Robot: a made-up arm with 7 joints. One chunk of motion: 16 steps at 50 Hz.
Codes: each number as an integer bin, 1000 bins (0 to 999) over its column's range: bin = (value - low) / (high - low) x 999, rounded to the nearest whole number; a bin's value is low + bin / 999 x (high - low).
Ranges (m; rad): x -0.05..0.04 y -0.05..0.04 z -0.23..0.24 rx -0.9..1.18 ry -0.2..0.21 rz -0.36..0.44
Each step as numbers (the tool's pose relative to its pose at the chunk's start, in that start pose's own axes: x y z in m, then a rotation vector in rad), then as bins.
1 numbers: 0.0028 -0.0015 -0.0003 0.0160 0.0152 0.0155
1 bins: 586 538 488 440 524 469
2 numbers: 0.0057 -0.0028 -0.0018 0.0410 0.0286 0.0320
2 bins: 618 524 485 452 557 490
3 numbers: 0.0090 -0.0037 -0.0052 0.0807 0.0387 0.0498
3 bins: 655 514 478 471 582 512
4 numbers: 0.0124 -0.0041 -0.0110 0.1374 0.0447 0.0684
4 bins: 693 509 465 498 596 535
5 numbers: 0.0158 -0.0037 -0.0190 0.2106 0.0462 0.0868
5 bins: 730 514 448 533 600 558
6 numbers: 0.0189 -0.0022 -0.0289 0.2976 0.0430 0.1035
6 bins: 765 531 427 575 592 579
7 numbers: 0.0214 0.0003 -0.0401 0.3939 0.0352 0.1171
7 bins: 793 558 404 621 573 596
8 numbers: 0.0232 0.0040 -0.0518 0.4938 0.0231 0.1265
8 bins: 813 599 379 669 544 608
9 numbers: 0.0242 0.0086 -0.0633 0.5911 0.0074 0.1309
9 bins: 824 650 354 716 505 613
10 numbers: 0.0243 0.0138 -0.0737 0.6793 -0.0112 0.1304
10 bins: 825 708 332 759 460 612
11 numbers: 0.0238 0.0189 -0.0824 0.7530 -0.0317 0.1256
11 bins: 819 765 314 794 410 606
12 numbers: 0.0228 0.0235 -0.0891 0.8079 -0.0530 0.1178
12 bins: 808 816 299 820 358 597
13 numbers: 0.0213 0.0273 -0.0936 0.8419 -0.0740 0.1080
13 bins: 791 858 290 837 307 584
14 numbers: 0.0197 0.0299 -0.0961 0.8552 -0.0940 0.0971
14 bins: 774 887 285 843 258 571
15 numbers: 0.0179 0.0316 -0.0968 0.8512 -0.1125 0.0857
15 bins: 754 906 283 841 213 557
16 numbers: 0.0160 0.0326 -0.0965 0.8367 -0.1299 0.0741
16 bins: 733 917 284 834 171 542
